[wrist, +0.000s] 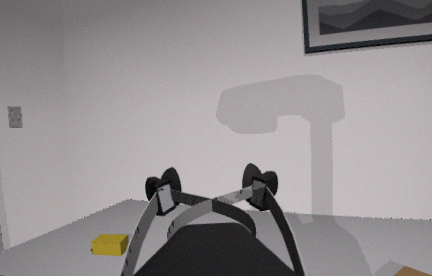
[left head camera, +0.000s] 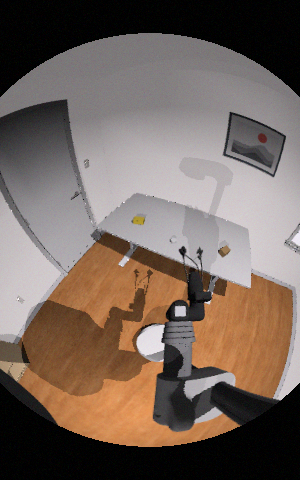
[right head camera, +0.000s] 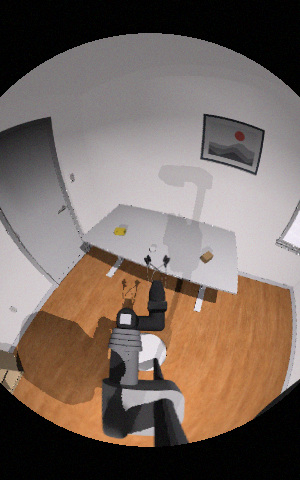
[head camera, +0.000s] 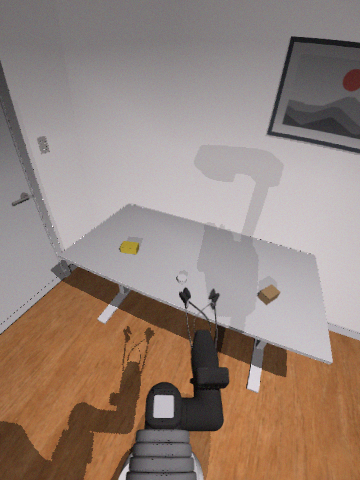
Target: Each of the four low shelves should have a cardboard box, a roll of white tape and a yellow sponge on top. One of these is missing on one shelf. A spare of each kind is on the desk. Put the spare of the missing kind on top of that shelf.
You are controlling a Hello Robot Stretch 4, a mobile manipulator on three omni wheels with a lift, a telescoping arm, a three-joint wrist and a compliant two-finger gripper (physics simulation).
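Frame: origin at the robot's base, x left, y ahead, z down, level; centimetres.
Where they show: gripper, fingertip midpoint: (wrist: pixel 211 181) (left head camera: pixel 190 246) (right head camera: pixel 156 255) (head camera: pixel 199 289); robot's base, link origin: (left head camera: pixel 156 341) (right head camera: pixel 145 350).
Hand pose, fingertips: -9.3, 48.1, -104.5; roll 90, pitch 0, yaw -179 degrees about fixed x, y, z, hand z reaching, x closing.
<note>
Each offset is from my fingertips to the top centre of the thing, as dx, dy, dz. Level surfaces: height alone.
The desk {dz +35.3} (head camera: pixel 155 225) (left head camera: pixel 160 205) (right head camera: pixel 145 215) (wrist: pixel 55 255) stands against the wall. On it, the yellow sponge {+34.3, +57.2, +30.8} (head camera: pixel 129 247) (left head camera: pixel 138 220) (right head camera: pixel 119 231) (wrist: pixel 109 245) lies at the left. The white tape roll {+2.2, +34.0, +32.9} (head camera: pixel 182 277) (left head camera: pixel 173 240) (right head camera: pixel 153 248) lies near the middle of the front edge. The cardboard box {-42.9, +23.5, +30.3} (head camera: pixel 269 294) (left head camera: pixel 224 250) (right head camera: pixel 206 257) (wrist: pixel 413 271) lies at the right; a corner of it shows in the wrist view. My gripper (head camera: pixel 200 297) (left head camera: pixel 191 251) (right head camera: pixel 157 260) (wrist: pixel 211 181) is open and empty, above the desk's front edge, close to the tape roll.
Part of a wooden shelf unit (left head camera: pixel 11 351) (right head camera: pixel 8 361) shows at the lower left of both side head views. A door (head camera: pixel 15 210) (left head camera: pixel 42 185) (right head camera: pixel 35 200) is left of the desk. Desk legs (head camera: pixel 255 367) (right head camera: pixel 199 298) stand on the wooden floor. A picture hangs on the wall.
</note>
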